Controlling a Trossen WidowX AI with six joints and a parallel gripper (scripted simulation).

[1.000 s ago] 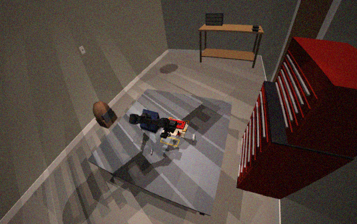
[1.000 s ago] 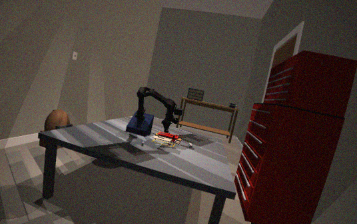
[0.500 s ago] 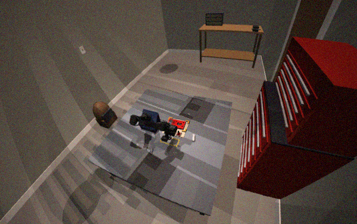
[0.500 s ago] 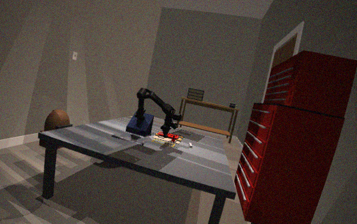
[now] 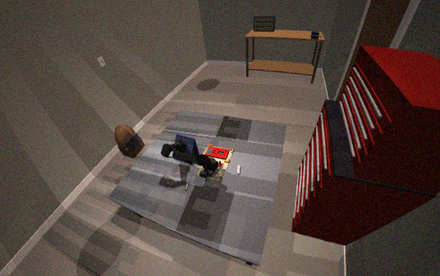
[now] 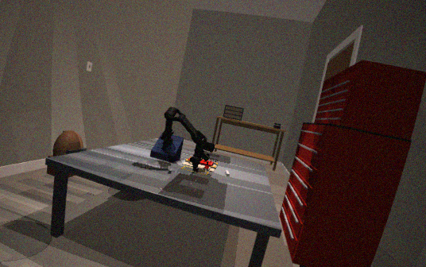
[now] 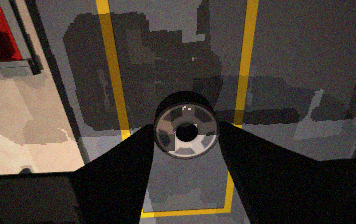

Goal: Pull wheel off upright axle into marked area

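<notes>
Right now my gripper tip is right at the wheel. The rest, counted from my gripper tip: dark axle (11 cm to the left, 6 cm ahead, 2 cm above); then beige board (20 cm to the left, 1 cm behind).
</notes>
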